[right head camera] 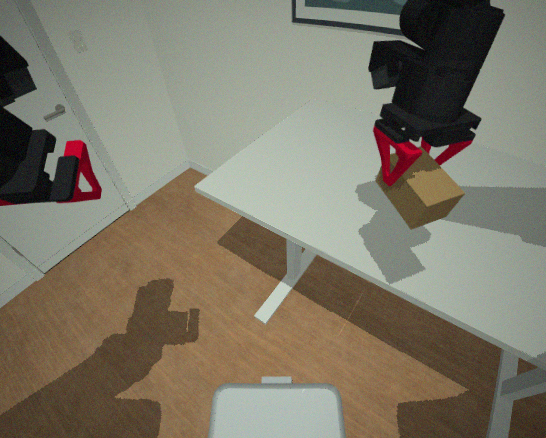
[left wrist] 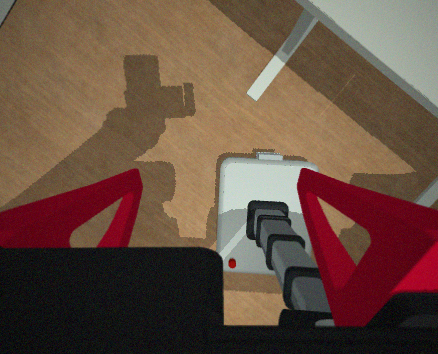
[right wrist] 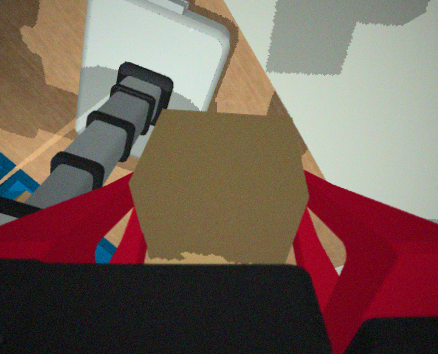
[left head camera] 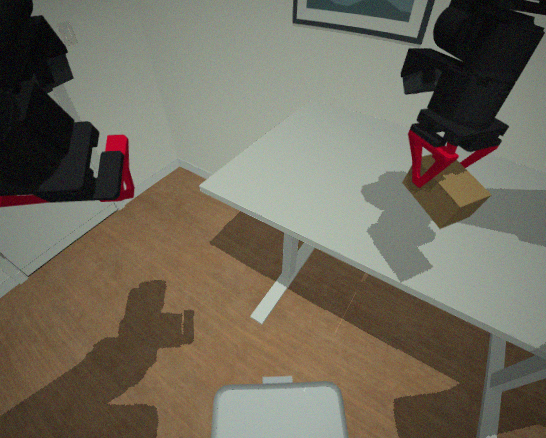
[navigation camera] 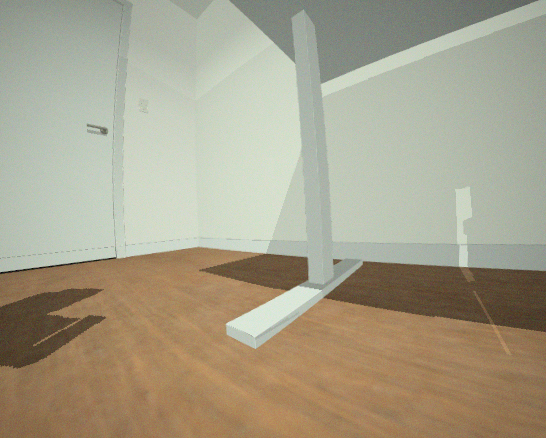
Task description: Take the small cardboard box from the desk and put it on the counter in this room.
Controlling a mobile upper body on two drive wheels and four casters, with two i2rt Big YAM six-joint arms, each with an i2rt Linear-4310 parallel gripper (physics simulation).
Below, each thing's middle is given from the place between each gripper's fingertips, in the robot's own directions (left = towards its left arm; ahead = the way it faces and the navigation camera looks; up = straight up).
My right gripper is now 2 cm past the small cardboard box (right head camera: 425, 193) and 1 cm to the left of it.
Right now the small cardboard box is 46 cm to the right of my left hand, 3 cm below it and 3 cm ahead of it.
